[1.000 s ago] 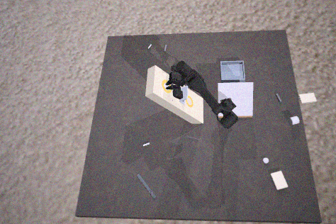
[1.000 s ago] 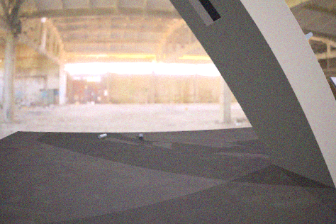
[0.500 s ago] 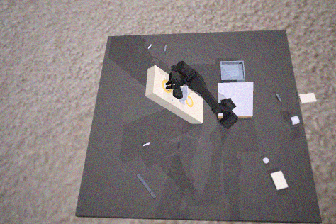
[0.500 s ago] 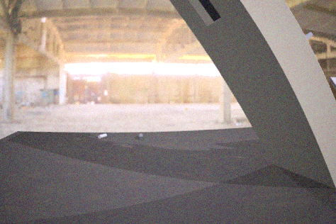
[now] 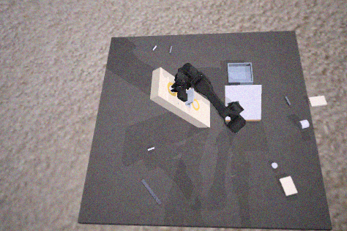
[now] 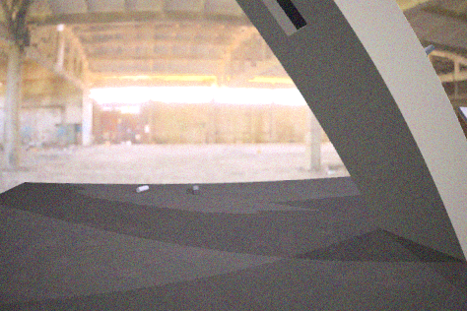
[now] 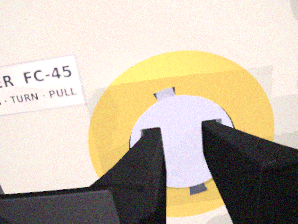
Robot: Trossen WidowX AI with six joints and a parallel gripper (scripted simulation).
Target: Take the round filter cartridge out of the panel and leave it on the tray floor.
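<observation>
Now: gripper tip 1 cm short of the round filter cartridge and 1 cm above it. Round my gripper tip: glass-walled tray: 44 cm behind, 23 cm to the right, 27 cm below.
</observation>
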